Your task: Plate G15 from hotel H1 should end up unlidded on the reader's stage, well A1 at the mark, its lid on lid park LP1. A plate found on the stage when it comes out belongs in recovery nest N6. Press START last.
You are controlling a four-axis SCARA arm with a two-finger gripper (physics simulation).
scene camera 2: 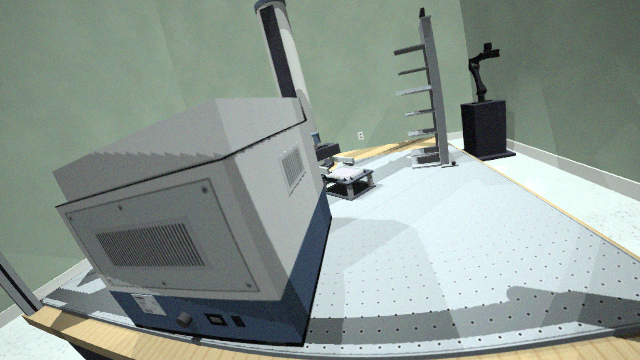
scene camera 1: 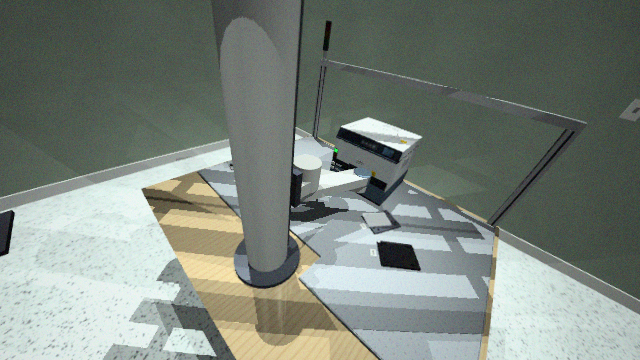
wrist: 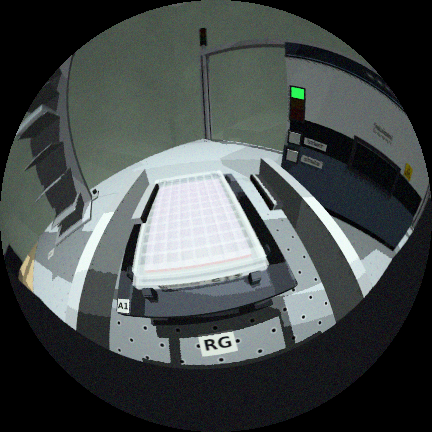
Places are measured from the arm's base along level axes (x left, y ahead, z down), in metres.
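Pixels of known places: gripper, between the fingertips: [scene camera 2: 341, 165] [wrist: 202, 170]; arm's base, origin of its link: [scene camera 1: 267, 256].
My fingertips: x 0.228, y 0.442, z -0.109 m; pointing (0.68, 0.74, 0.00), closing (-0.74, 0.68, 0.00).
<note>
Ahead of a thing's pixels: the offset from my fingertips to its top centre.
A clear-walled plate {dy -0.020, dx +0.001, dz +0.022 m} [wrist: 197, 225] [scene camera 2: 348, 173], its front label reading G15 faintly, lies flat on the dark raised nest {dy -0.020, dx +0.001, dz +0.026 m} [wrist: 220, 295] marked RG; an A1 tag is at the nest's front left corner. Whether it is lidded is hard to tell. My gripper [wrist: 202, 170] is open, its two pads beside the plate's long sides, with a visible gap on the right. The reader {dy +0.360, dx -0.209, dz -0.236 m} [scene camera 1: 380, 142] [scene camera 2: 175, 225] [wrist: 345, 100] has a dark front slot; its stage does not show. Two square buttons are on its front, the upper START button {dy +0.168, dx -0.049, dz -0.030 m} [wrist: 295, 138]. LP1 and N6 cannot be identified.
A shelf hotel [scene camera 2: 435, 90] [wrist: 65, 115] stands left of the nest in the wrist view. In scene camera 1, a pale flat piece {dy +0.056, dx -0.439, dz +0.073 m} [scene camera 1: 378, 219] lies on a dark nest, with a black nest {dy -0.051, dx -0.605, dz +0.078 m} [scene camera 1: 398, 255] nearer. A framed clear panel [scene camera 1: 450, 92] stands behind the reader.
</note>
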